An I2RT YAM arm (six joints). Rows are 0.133 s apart.
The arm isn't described. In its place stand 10 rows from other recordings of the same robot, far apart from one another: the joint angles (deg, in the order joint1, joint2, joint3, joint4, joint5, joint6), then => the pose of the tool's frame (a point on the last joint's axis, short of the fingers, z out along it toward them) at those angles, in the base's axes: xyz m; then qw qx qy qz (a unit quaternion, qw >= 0).
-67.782 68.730 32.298 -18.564 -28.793 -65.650 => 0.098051, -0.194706, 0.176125, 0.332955, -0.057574, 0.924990, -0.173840
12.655 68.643 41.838 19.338 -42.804 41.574 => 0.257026, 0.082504, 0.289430, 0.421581, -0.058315, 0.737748, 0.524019
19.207 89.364 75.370 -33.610 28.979 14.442 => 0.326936, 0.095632, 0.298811, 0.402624, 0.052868, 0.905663, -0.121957
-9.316 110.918 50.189 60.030 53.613 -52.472 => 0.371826, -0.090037, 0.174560, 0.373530, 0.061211, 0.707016, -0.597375
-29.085 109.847 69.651 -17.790 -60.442 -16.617 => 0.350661, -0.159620, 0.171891, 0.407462, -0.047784, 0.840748, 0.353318
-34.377 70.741 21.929 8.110 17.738 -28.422 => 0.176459, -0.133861, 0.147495, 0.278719, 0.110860, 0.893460, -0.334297
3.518 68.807 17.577 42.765 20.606 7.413 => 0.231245, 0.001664, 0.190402, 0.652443, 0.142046, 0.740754, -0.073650
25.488 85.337 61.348 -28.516 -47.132 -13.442 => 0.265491, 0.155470, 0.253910, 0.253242, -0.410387, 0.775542, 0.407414
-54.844 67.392 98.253 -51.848 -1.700 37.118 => 0.116231, -0.163203, 0.495145, 0.561557, 0.586686, 0.578618, -0.075194
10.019 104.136 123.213 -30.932 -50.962 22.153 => 0.380003, 0.095215, 0.486478, 0.454171, -0.195573, 0.725566, 0.478574
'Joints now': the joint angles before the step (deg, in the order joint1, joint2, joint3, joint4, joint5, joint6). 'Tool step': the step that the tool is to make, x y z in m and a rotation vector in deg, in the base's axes. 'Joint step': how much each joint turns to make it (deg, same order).
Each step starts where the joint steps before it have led.
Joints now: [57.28 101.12 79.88 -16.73 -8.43 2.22]
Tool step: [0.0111 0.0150 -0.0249 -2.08 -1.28 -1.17]
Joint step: [0.03 5.10 1.07 2.84 2.31 -0.98]
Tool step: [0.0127 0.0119 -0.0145 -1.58 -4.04 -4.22]
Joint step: [-0.08 4.09 1.84 3.07 5.89 -0.73]
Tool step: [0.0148 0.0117 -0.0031 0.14 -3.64 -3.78]
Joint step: [-0.41 3.64 3.62 2.12 4.48 -0.33]
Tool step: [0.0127 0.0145 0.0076 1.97 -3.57 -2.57]
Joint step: [-0.09 3.24 5.16 1.70 3.12 -0.17]
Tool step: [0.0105 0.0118 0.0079 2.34 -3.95 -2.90]
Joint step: [-0.02 2.62 4.15 2.63 3.51 -0.28]
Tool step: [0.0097 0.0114 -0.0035 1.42 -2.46 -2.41]
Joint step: [-0.02 3.30 3.29 2.55 2.71 -0.05]
